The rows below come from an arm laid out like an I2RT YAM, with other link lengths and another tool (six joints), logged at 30 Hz.
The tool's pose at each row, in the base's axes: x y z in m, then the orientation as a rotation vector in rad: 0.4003, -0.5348, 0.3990, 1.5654, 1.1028, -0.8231; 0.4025, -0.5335, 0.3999, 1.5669, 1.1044, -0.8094; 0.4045, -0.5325, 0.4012, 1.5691, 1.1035, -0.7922; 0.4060, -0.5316, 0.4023, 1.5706, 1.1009, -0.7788; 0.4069, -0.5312, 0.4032, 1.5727, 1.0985, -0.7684; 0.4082, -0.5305, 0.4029, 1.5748, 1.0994, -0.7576; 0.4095, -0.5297, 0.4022, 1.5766, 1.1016, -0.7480; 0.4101, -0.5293, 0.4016, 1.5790, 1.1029, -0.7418; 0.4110, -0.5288, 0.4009, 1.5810, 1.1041, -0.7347
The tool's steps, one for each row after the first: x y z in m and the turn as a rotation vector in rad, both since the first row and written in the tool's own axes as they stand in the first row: 0.0003, 0.0023, -0.0014, -0.0065, 0.0074, 0.0062; 0.0001, 0.0045, -0.0027, -0.0142, 0.0153, 0.0160; -0.0002, 0.0062, -0.0038, -0.0203, 0.0202, 0.0248; -0.0006, 0.0074, -0.0044, -0.0242, 0.0243, 0.0321; 0.0003, 0.0084, -0.0050, -0.0285, 0.0305, 0.0374; 0.0016, 0.0093, -0.0056, -0.0325, 0.0369, 0.0411; 0.0024, 0.0097, -0.0058, -0.0341, 0.0415, 0.0439; 0.0035, 0.0102, -0.0061, -0.0364, 0.0463, 0.0471
